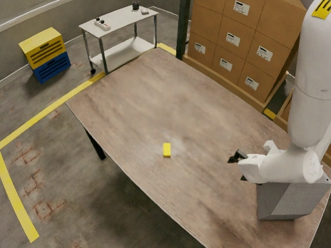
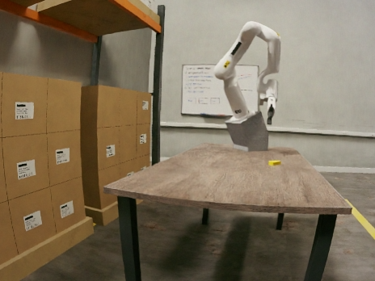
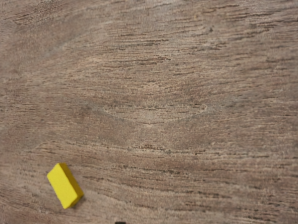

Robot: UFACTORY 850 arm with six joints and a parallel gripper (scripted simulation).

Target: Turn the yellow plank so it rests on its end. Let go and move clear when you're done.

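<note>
My hand is 310 mm short of the yellow plank, 220 mm above it and 60 mm to the right of it.
</note>
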